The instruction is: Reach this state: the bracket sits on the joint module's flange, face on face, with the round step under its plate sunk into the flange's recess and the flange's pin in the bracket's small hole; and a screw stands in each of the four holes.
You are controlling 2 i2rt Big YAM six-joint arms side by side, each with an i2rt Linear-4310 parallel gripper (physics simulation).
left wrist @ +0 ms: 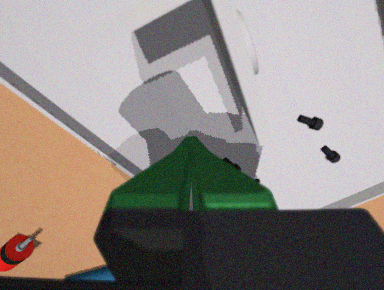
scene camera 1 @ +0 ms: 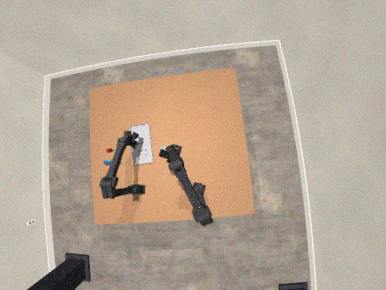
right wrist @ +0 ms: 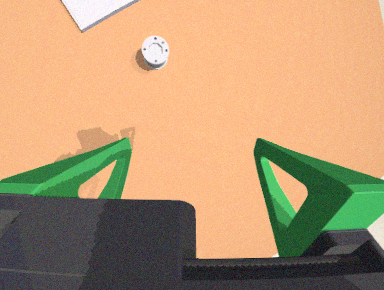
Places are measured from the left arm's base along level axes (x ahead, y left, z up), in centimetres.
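Pixels of known places: left gripper, fingertip midpoint: (left wrist: 191, 145) (scene camera 1: 136, 144); right gripper, fingertip midpoint: (right wrist: 192, 144); left arm's base at its link origin: (scene camera 1: 139, 188); right arm's base at its link origin: (scene camera 1: 199, 187).
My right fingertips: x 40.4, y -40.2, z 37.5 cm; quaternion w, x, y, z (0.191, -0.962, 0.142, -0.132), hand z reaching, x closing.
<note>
Ahead of a thing's pixels: the offset from my right fingertips to its top centre. "pt": to the spot under its first point. Level surfaces: height alone.
The grey bracket {dy +42.9, dx +9.5, dz -30.1 cm} (left wrist: 227, 60) lies in the white tray {dy +42.2, dx +6.6, dz -35.9 cm} (scene camera 1: 145, 130) (left wrist: 310, 55) (right wrist: 100, 10), its plate on edge and the round step {pt dy +40.2, dx +9.8, dz -32.1 cm} (left wrist: 248, 42) facing right in the left wrist view. Two black screws {dy +36.9, dx +0.6, dz -36.0 cm} (left wrist: 312, 122) {dy +35.6, dx -3.9, dz -36.0 cm} (left wrist: 331, 153) lie in the tray; two more {dy +44.2, dx -1.0, dz -36.0 cm} (left wrist: 231, 163) {dy +42.9, dx -5.1, dz -36.0 cm} (left wrist: 257, 180) show partly behind the left fingers. My left gripper (scene camera 1: 136, 138) (left wrist: 191, 145) is shut and empty above the tray, near the bracket. The joint module {dy +16.3, dx +3.2, dz -31.1 cm} (scene camera 1: 163, 148) (right wrist: 155, 50) stands upright on the mat, its holed flange up. My right gripper (scene camera 1: 174, 146) (right wrist: 192, 144) is open and empty; the module is beyond its fingertips.
A red screwdriver {dy +75.5, dx -1.9, dz -34.1 cm} (scene camera 1: 109, 150) (left wrist: 17, 250) and a blue-handled tool {pt dy +76.7, dx -15.5, dz -33.7 cm} (scene camera 1: 107, 162) (left wrist: 95, 274) lie on the orange mat {dz -37.5 cm} (scene camera 1: 200, 100), left of the tray in the scene view. The tray's raised rim runs around the bracket and screws. The left gripper's shadow falls across the bracket.
</note>
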